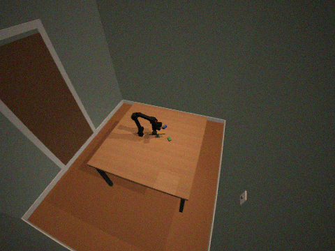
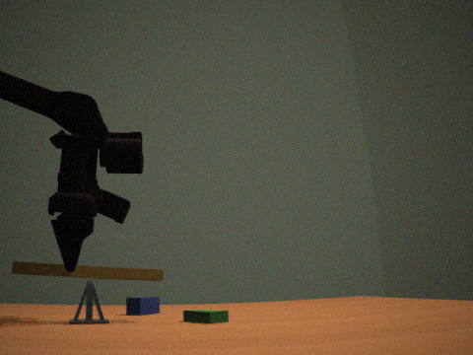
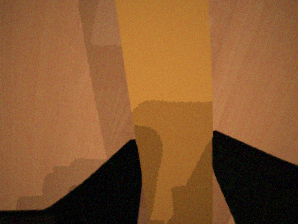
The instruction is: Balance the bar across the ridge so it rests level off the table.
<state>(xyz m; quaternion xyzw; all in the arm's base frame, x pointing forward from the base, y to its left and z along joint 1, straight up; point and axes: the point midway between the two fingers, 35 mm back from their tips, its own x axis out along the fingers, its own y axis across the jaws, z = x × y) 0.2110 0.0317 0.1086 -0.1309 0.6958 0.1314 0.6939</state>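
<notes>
Now: the yellow bar 3 cm ahead of my gripper tip and 1 cm to the left of it. The rest, counted from my gripper tip: blue block 20 cm to the left, 6 cm below, 6 cm ahead; then green block 20 cm ahead, 7 cm below, 2 cm to the left.
</notes>
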